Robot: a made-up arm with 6 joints.
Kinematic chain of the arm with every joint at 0, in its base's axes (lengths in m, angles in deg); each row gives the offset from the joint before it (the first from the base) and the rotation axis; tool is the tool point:
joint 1: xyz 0 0 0.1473 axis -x
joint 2: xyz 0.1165 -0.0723 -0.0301 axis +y
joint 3: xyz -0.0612 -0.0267 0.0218 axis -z
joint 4: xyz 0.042 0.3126 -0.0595 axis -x
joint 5: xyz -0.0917 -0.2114 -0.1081 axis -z
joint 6: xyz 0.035 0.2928 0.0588 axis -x
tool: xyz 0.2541 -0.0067 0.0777
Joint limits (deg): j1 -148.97..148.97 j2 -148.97..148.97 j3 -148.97..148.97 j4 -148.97..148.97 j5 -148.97..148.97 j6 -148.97..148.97
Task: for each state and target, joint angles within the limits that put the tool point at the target. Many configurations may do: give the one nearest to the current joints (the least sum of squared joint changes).
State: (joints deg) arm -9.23 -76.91 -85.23 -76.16 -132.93 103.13
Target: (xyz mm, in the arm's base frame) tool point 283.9 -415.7 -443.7
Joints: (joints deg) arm -19.02 -77.23 -82.51 -53.91 -129.79 95.34
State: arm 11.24 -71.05 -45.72 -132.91 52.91 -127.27
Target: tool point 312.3 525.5 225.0
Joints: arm -9.19 -78.26 -18.68 -127.76 47.88 -127.67
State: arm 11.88 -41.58 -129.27 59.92 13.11 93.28
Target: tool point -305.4 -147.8 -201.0
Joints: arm 7.75 -24.68 -132.90 49.19 12.78 87.58
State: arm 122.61 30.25 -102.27 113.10 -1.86 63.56
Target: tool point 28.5 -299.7 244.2
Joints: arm 124.82 -25.02 -72.57 121.68 -14.09 72.43
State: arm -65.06 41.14 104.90 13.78 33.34 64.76
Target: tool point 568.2 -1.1 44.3
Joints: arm -60.36 -2.36 59.83 -0.14 1.65 56.76
